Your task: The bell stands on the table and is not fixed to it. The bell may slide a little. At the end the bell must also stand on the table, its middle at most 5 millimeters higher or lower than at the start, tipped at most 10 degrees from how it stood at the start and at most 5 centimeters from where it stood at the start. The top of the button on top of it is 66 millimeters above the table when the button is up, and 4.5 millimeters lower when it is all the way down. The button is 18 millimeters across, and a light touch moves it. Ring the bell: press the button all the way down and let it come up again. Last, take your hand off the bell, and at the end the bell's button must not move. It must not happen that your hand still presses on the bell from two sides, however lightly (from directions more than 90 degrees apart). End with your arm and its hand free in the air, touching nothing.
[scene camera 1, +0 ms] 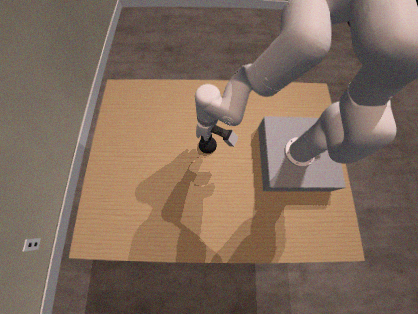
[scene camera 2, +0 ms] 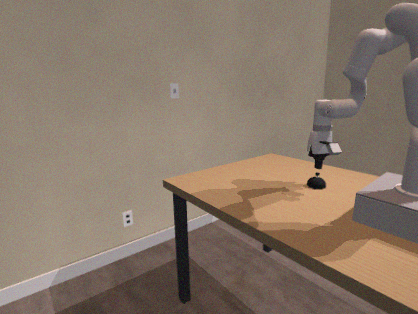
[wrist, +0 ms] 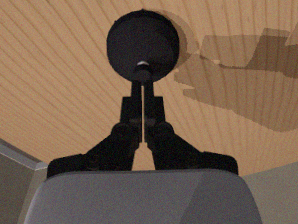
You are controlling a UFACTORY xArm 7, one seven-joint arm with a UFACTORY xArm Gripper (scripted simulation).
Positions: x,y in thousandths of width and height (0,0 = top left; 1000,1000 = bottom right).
Observation:
I see my gripper (scene camera 2: 762,537) and a bell (wrist: 448,176).
My gripper also shows in the wrist view (wrist: 478,417).

